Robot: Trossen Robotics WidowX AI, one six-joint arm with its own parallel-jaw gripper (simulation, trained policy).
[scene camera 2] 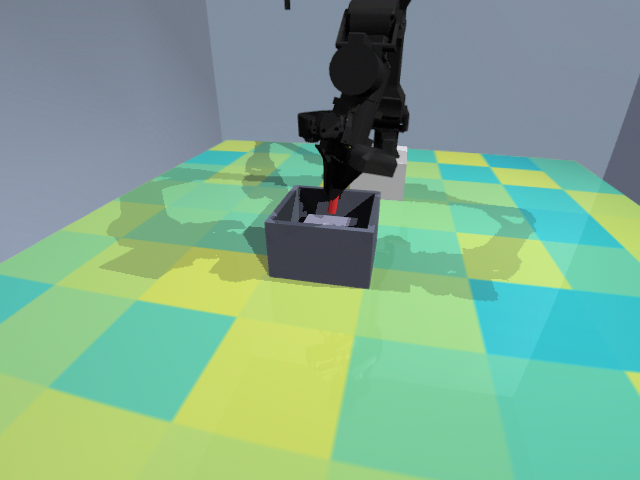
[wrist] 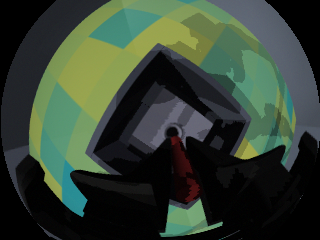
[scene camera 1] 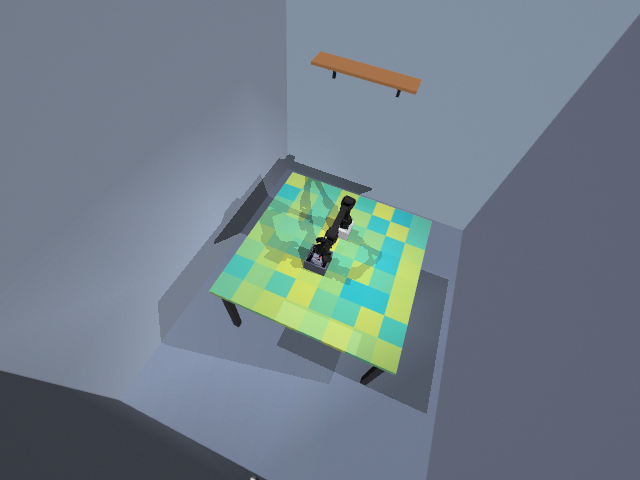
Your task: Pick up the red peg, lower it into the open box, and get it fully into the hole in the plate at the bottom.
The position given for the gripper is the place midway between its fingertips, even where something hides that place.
Observation:
In view: the gripper [scene camera 2: 329, 197], a dark grey box [scene camera 2: 336, 255] and a plate [wrist: 168, 110].
The dark grey box shows as well in the wrist view [wrist: 109, 147]. The gripper also shows in the wrist view [wrist: 178, 142].

